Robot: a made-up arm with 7 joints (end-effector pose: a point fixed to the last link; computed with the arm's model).
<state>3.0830 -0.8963 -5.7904 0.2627 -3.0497 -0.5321 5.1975</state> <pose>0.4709 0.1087 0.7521 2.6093 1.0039 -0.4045</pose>
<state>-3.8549 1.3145 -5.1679 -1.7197 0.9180 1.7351 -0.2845</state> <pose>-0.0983 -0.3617 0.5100 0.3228 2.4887 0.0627</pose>
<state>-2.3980 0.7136 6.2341 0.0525 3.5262 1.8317 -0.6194</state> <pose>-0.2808 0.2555 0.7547 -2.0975 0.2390 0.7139</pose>
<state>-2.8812 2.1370 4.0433 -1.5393 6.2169 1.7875 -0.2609</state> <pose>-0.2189 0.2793 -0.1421 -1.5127 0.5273 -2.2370</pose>
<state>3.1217 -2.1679 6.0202 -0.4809 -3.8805 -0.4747 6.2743</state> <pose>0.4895 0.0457 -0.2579 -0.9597 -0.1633 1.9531</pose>
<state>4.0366 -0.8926 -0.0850 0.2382 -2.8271 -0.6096 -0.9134</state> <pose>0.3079 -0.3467 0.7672 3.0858 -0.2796 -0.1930</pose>
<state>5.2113 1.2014 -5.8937 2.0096 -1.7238 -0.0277 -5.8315</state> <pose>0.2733 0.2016 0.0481 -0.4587 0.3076 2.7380</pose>
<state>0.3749 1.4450 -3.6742 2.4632 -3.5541 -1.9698 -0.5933</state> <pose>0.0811 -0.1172 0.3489 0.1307 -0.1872 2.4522</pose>
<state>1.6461 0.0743 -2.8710 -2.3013 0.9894 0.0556 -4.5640</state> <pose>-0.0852 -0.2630 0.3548 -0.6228 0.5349 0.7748</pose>
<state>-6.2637 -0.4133 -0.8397 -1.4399 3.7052 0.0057 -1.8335</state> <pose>-0.3782 -0.2709 0.5294 -1.3487 0.5259 -0.6222</pose>
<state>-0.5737 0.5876 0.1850 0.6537 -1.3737 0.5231 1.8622</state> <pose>0.4619 0.2667 0.6521 1.8265 0.2186 -1.0648</pose>
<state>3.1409 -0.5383 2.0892 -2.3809 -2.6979 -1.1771 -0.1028</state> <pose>0.0145 -0.2336 0.4457 -0.9534 2.0335 1.5463</pose>
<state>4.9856 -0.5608 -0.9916 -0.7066 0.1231 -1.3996 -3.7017</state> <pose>0.0987 -0.4456 0.6361 -0.7939 -0.2039 1.3836</pose>
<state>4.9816 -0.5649 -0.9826 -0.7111 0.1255 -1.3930 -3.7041</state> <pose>0.0992 -0.4484 0.6325 -0.7882 -0.2008 1.3778</pose>
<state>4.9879 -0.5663 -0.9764 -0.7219 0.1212 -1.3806 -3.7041</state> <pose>0.0972 -0.4508 0.6290 -0.7877 -0.1991 1.3684</pose>
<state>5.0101 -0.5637 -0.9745 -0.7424 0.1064 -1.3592 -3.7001</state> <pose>0.0915 -0.4527 0.6257 -0.7955 -0.1998 1.3531</pose>
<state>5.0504 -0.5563 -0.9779 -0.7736 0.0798 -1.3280 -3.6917</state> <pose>0.0813 -0.4537 0.6227 -0.8127 -0.2029 1.3303</pose>
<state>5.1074 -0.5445 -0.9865 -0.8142 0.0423 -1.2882 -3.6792</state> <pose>0.0673 -0.4534 0.6199 -0.8385 -0.2076 1.2994</pose>
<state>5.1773 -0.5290 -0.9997 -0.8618 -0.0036 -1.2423 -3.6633</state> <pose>0.0506 -0.4515 0.6176 -0.8708 -0.2124 1.2614</pose>
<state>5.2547 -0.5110 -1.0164 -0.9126 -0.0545 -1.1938 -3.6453</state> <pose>0.0328 -0.4480 0.6156 -0.9068 -0.2159 1.2181</pose>
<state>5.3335 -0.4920 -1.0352 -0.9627 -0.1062 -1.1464 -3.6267</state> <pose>0.0156 -0.4431 0.6140 -0.9432 -0.2171 1.1725</pose>
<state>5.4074 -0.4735 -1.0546 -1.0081 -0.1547 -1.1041 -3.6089</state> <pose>0.0004 -0.4374 0.6129 -0.9767 -0.2160 1.1291</pose>
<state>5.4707 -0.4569 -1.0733 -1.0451 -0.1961 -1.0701 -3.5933</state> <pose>-0.0116 -0.4317 0.6126 -1.0053 -0.2134 1.0925</pose>
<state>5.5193 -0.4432 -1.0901 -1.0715 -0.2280 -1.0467 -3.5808</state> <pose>-0.0198 -0.4265 0.6132 -1.0274 -0.2109 1.0667</pose>
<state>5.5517 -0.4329 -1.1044 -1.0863 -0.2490 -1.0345 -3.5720</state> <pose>-0.0242 -0.4222 0.6150 -1.0430 -0.2090 1.0534</pose>
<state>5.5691 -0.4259 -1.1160 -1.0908 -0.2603 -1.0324 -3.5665</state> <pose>-0.0253 -0.4190 0.6176 -1.0528 -0.2088 1.0519</pose>
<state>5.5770 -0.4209 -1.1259 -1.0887 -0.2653 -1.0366 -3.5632</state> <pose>-0.0244 -0.4164 0.6208 -1.0591 -0.2096 1.0580</pose>
